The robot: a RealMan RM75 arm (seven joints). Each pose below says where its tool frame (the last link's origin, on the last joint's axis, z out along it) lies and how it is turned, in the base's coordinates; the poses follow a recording.
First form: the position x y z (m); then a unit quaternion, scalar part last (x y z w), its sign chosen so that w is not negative.
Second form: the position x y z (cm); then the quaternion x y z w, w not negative. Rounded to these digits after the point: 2 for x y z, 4 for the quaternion.
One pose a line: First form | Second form
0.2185, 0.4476, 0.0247, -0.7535, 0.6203, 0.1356, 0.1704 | 21.85, 44.76, 2.47, -0.7535, 0.6203, 0.1356, 0.1704
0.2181, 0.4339, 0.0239, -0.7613, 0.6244, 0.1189, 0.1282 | 21.81, 43.39, 2.39, -0.7613, 0.6244, 0.1189, 0.1282
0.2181, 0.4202, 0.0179, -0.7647, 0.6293, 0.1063, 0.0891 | 21.81, 42.02, 1.79, -0.7647, 0.6293, 0.1063, 0.0891
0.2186, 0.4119, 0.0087, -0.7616, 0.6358, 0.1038, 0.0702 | 21.86, 41.19, 0.87, -0.7616, 0.6358, 0.1038, 0.0702
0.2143, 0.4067, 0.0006, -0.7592, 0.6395, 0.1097, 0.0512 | 21.43, 40.67, 0.06, -0.7592, 0.6395, 0.1097, 0.0512
